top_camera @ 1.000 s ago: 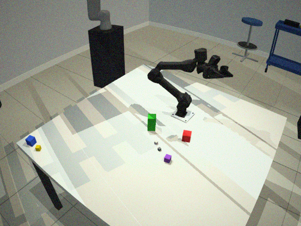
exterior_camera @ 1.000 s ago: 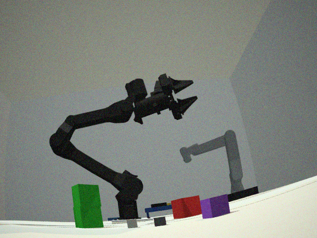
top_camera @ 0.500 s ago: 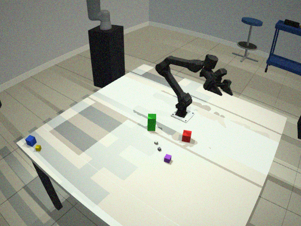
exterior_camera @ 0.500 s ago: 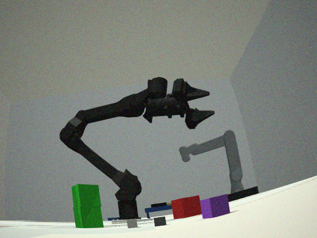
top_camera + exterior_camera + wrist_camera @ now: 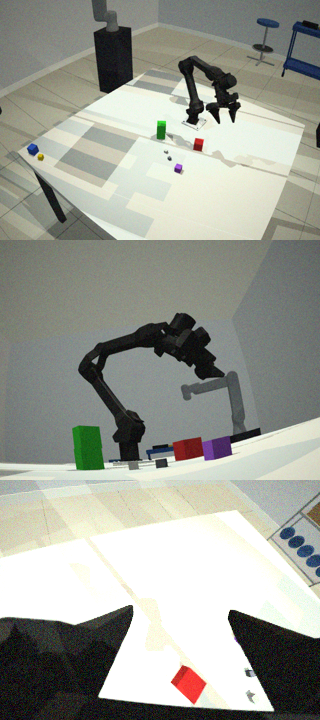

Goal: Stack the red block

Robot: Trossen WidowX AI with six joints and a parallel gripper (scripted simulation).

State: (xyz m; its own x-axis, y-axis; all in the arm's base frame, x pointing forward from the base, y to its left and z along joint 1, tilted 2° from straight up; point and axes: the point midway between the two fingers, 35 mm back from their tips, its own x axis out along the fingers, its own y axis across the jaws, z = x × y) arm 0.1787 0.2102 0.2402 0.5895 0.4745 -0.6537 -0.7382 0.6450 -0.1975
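Right now my gripper tip is 12 cm to the left of the red block and 19 cm above it. The rest, counted from my gripper tip: blue cube (47 cm ahead, 92 cm to the right, 19 cm below); then yellow cube (49 cm ahead, 84 cm to the right, 20 cm below); then purple cube (20 cm ahead, 16 cm to the right, 20 cm below).
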